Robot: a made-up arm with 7 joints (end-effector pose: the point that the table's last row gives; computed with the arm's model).
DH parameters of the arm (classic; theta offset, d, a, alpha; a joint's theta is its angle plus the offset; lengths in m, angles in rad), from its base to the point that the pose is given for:
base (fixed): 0.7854 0 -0.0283 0
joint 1: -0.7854 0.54 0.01 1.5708
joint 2: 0 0.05 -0.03 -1.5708
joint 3: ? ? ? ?
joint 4: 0 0.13 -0.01 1.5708
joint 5: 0 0.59 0.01 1.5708
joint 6: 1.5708 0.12 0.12 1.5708
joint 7: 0 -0.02 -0.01 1.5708
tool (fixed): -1.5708 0 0 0
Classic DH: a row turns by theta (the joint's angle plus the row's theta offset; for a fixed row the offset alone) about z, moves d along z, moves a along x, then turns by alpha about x.
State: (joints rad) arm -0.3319 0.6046 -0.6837 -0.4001 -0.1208 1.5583 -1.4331
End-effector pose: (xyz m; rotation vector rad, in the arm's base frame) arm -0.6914 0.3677 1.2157 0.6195 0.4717 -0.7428
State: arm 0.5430 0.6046 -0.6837 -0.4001 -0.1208 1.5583 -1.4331
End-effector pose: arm -0.7480 -0.2868 1.2157 0.3527 0.6733 0.0888
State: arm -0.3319 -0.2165 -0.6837 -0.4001 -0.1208 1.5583 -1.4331
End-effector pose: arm 0.0084 0.1265 1.5648 0.5618 1.3012 -0.9182
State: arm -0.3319 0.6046 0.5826 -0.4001 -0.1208 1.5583 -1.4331
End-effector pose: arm -0.8318 0.0473 1.1961 -0.3750 0.6266 0.0595
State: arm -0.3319 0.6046 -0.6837 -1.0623 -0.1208 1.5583 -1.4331
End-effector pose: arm -0.6101 0.4857 0.8620 0.3380 -0.1350 -0.9056
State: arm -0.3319 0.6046 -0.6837 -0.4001 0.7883 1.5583 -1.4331
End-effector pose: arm -0.7091 0.2448 1.2977 -0.2337 0.7440 -0.4630
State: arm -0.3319 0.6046 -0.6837 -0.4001 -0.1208 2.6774 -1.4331
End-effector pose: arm -0.6233 0.2598 1.2158 0.1015 -0.5102 -1.1019
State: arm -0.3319 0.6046 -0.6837 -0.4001 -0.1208 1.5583 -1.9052
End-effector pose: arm -0.6914 0.3714 1.2128 1.0594 0.2948 -0.8613
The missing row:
joint 3: 0 0.52 0.05 -1.5708
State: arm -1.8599 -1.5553 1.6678 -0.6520 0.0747 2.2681 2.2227
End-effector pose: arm -0.6141 -0.7577 0.5662 -2.3157 0.0013 -0.1925
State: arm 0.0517 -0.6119 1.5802 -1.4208 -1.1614 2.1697 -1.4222
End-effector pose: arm 0.1260 -0.5394 0.9984 1.2334 0.9769 0.7230
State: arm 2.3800 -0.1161 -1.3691 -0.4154 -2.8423 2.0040 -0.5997
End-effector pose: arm -0.3578 0.1161 1.5219 0.6252 1.2219 -0.7056
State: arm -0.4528 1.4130 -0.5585 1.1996 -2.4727 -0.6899 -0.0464
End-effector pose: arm -0.8221 0.1104 1.2850 1.7708 -0.9722 0.9173
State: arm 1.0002 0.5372 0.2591 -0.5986 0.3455 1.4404 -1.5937
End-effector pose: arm -0.3037 -0.7693 1.1890 -0.7471 0.2283 1.1770
